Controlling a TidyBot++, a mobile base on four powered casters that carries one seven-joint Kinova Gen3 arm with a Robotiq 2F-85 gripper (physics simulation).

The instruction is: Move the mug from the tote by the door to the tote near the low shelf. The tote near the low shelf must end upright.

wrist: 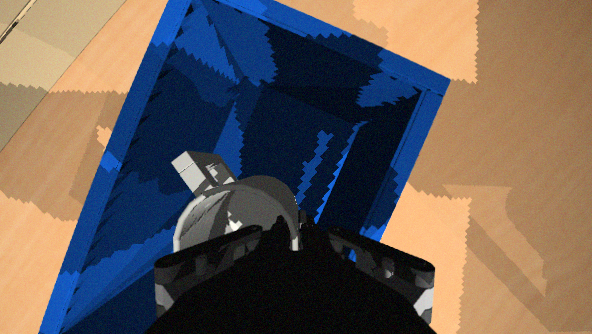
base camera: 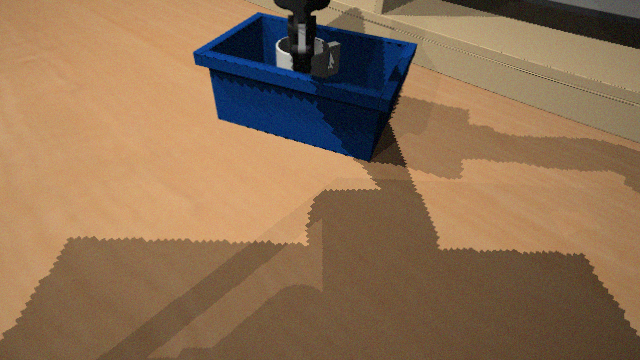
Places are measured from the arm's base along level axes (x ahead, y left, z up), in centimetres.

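Pixels of known places: gripper, fingertip midpoint: (wrist: 295, 219).
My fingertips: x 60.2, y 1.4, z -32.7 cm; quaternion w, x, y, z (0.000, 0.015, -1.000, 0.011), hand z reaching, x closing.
Observation:
Ahead of a thing's pixels: the offset from my fingertips to its middle. Level surfaces: height alone.
The white mug @(dx +4.7, dy -0.9, dz +1.7 cm) (base camera: 324, 64) (wrist: 207, 215) is upright inside the blue tote @(dx +4.5, dy -1.3, dz -1.0 cm) (base camera: 265, 102) (wrist: 426, 117), with its opening up and its handle toward the shelf side. My gripper (base camera: 302, 64) (wrist: 295, 219) is shut on the mug's wall, with its fingers reaching down inside the tote's rim. The tote stands upright on the wooden floor. The mug's underside is hidden, so I cannot tell whether it touches the tote's bottom. The tote by the door does not show in the base or wrist view.
A beige low shelf (base camera: 505, 62) (wrist: 47, 62) runs behind the tote, close to its far side in the base view. Wooden floor @(dz -7.0 cm) (base camera: 125, 165) lies in front of and to the left of the tote. Dark shadows of the robot cross the floor.

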